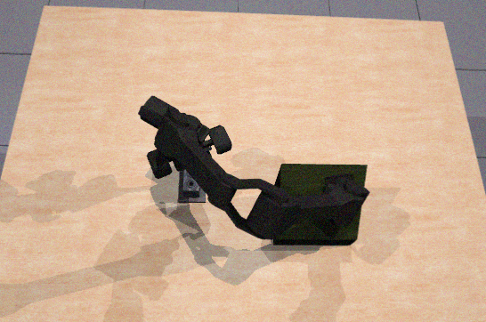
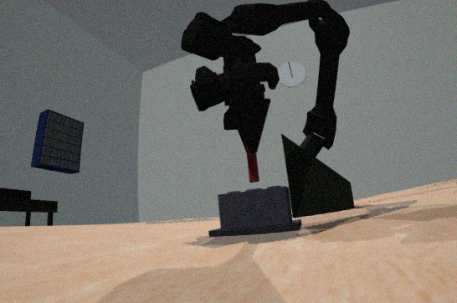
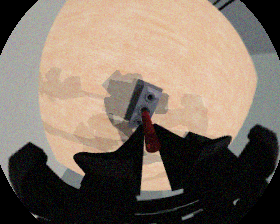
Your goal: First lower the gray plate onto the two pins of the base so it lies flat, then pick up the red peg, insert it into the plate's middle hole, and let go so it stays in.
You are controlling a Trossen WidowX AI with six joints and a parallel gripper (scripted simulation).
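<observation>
Now: the gray plate 7 cm below my gripper tip. The rest, counted from my gripper tip: base 10 cm below; red peg right at my gripper tip.
</observation>
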